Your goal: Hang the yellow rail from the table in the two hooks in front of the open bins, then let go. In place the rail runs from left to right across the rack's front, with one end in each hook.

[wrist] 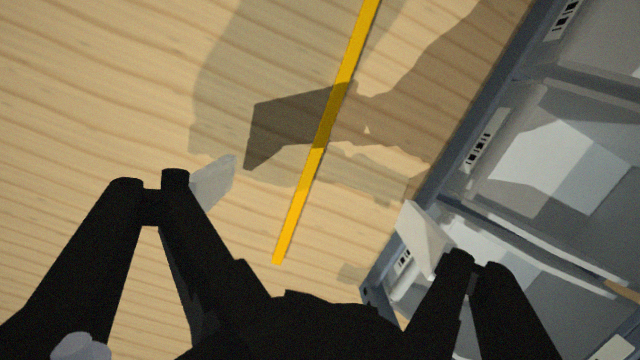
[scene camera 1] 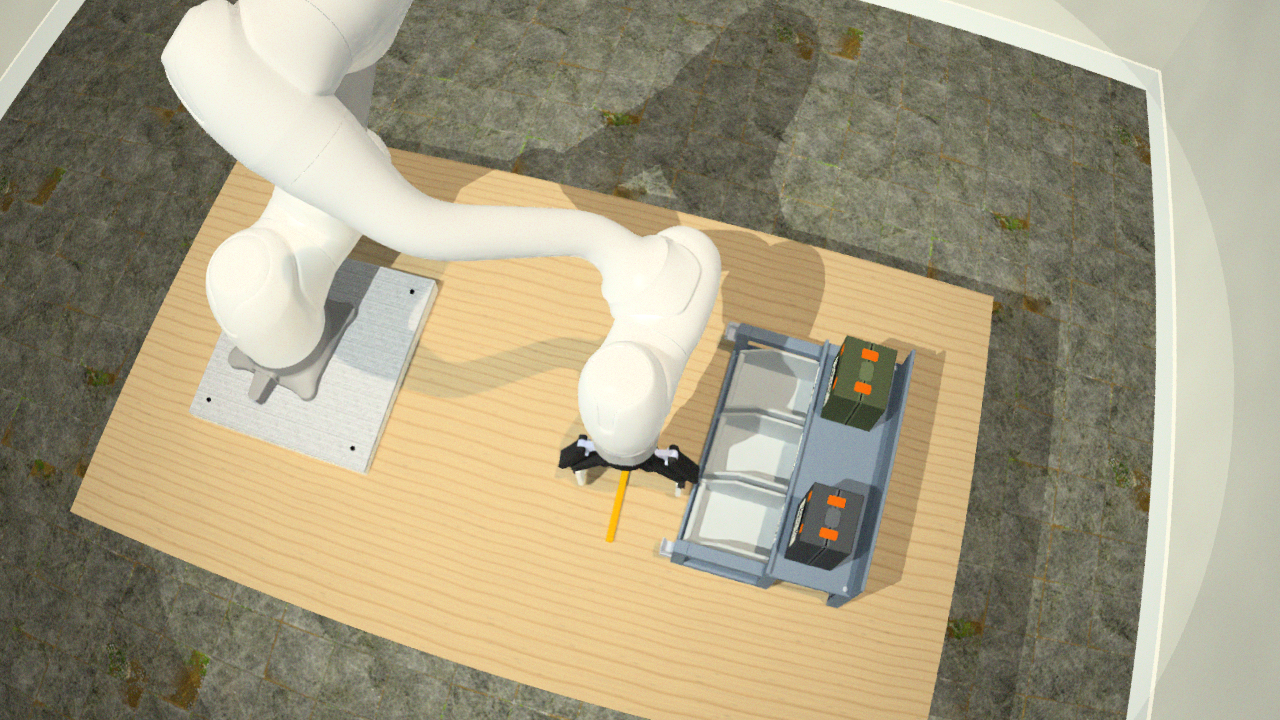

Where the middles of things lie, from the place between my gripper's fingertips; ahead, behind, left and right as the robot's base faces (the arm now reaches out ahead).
Labels:
Now: the dark grey case (scene camera 1: 826, 520) 280 mm ahead of my hand and 140 mm above it.

